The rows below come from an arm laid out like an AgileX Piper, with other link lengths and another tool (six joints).
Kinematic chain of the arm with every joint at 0, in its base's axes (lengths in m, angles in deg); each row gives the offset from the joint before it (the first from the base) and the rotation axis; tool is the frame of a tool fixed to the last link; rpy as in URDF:
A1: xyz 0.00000 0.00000 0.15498 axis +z
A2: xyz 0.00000 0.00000 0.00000 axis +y
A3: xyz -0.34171 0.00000 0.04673 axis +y
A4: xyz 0.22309 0.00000 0.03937 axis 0.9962 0 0.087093
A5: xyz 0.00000 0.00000 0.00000 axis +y
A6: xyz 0.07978 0.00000 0.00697 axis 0.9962 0 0.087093
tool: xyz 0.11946 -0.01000 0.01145 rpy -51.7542 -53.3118 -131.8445
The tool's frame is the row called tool.
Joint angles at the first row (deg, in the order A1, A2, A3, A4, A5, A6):
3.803, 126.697, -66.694, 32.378, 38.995, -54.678
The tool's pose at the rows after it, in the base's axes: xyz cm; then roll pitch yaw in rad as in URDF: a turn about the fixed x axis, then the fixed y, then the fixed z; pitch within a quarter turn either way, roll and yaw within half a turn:
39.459 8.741 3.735 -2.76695 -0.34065 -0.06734
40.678 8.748 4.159 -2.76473 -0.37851 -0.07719
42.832 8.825 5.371 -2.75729 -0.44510 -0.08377
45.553 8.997 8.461 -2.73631 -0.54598 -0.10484
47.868 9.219 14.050 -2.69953 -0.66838 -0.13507
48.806 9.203 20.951 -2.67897 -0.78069 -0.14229
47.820 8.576 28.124 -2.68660 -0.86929 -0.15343
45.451 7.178 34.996 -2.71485 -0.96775 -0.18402
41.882 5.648 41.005 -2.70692 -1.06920 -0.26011
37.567 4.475 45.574 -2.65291 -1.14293 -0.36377
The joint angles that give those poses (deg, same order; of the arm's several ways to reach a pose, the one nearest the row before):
3.802, 126.697, -66.802, 33.863, 38.209, -55.070
3.804, 126.696, -68.284, 34.188, 37.391, -55.082
3.804, 126.408, -71.440, 34.243, 36.923, -55.082
3.803, 124.404, -75.610, 34.184, 36.977, -54.327
3.803, 119.963, -80.424, 33.201, 38.592, -52.267
3.804, 114.366, -86.067, 29.837, 42.707, -48.585
3.803, 107.713, -91.109, 24.587, 48.151, -42.569
3.803, 100.169, -94.460, 18.395, 52.202, -35.928
3.804, 92.015, -95.520, 13.217, 54.586, -30.087
3.804, 84.302, -95.631, 9.802, 57.299, -25.680

